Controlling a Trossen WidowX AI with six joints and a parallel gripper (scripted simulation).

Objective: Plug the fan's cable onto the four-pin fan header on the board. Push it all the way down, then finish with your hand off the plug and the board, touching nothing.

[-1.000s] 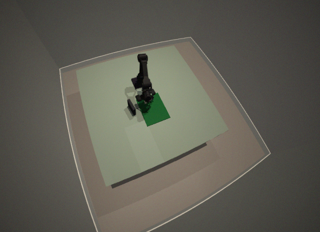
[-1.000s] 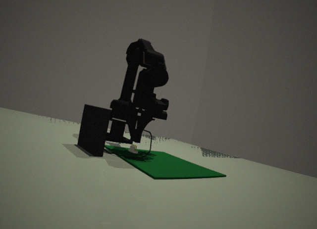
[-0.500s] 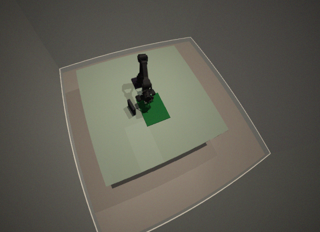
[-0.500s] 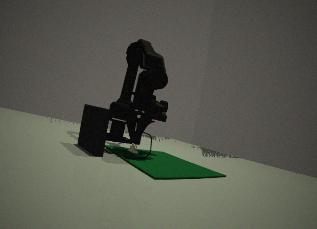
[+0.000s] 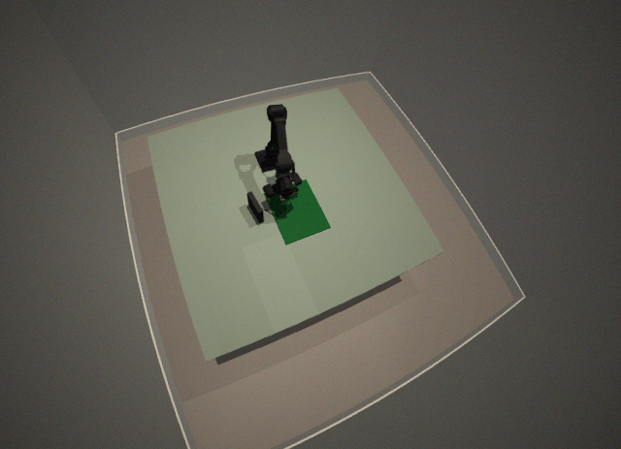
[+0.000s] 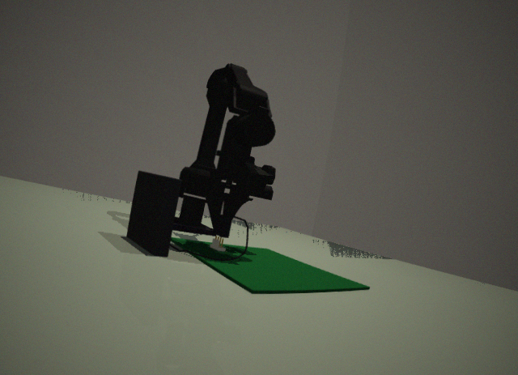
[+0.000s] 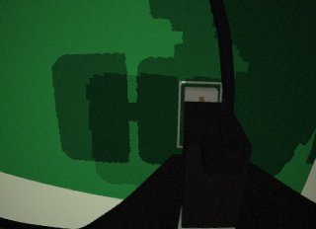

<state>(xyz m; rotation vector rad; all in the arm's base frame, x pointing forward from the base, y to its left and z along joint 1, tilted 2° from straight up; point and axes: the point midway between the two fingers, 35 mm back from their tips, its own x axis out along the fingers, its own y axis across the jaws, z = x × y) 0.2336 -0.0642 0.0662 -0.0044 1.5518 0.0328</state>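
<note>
The fan header is 1 cm ahead of my gripper tip and 4 cm below it. From my gripper tip the other things lie so: black plug: 1 cm ahead, 1 cm above; green board: 10 cm ahead, 4 cm to the left, 6 cm below; black fan: 2 cm ahead, 15 cm to the right, 2 cm above.
</note>
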